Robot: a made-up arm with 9 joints.
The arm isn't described. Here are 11 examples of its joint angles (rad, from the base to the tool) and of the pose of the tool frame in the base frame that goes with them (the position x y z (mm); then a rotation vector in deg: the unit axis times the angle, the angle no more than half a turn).
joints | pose
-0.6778 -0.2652 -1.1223 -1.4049 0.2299 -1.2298 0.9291 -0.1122 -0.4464 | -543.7 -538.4 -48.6 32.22 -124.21 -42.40
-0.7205 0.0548 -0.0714 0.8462 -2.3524 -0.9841 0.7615 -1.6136 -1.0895 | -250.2 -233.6 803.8 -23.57 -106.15 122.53
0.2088 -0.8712 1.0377 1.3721 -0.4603 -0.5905 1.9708 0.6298 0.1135 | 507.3 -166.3 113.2 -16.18 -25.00 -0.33
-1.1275 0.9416 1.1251 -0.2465 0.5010 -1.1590 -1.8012 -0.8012 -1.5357 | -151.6 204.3 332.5 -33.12 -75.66 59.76
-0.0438 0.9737 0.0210 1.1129 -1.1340 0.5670 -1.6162 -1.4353 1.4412 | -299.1 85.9 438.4 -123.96 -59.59 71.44
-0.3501 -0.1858 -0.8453 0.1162 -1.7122 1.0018 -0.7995 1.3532 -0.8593 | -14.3 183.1 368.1 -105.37 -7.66 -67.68
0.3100 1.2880 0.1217 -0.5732 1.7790 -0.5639 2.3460 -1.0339 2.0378 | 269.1 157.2 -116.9 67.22 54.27 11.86
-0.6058 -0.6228 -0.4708 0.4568 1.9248 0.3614 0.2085 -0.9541 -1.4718 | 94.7 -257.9 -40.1 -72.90 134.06 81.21
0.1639 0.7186 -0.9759 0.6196 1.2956 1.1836 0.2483 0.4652 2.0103 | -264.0 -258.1 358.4 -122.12 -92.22 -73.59
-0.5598 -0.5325 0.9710 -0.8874 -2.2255 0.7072 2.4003 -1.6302 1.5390 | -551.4 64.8 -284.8 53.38 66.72 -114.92
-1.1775 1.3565 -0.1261 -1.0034 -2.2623 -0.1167 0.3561 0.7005 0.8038 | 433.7 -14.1 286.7 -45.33 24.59 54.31
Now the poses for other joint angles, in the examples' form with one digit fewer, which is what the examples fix.
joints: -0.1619 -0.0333 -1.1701 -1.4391 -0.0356 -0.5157 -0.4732 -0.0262 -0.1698
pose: -284 -515 -249 35.2 -128.2 -32.4
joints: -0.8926 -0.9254 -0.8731 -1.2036 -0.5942 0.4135 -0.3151 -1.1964 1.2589
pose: -543 -239 259 -24.8 -44.6 -72.2
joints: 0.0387 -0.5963 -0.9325 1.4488 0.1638 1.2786 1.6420 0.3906 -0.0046
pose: 232 -419 531 158.1 -36.1 68.5
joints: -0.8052 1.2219 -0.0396 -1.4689 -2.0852 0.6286 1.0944 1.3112 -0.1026
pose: 427 -395 561 -48.4 6.8 8.2
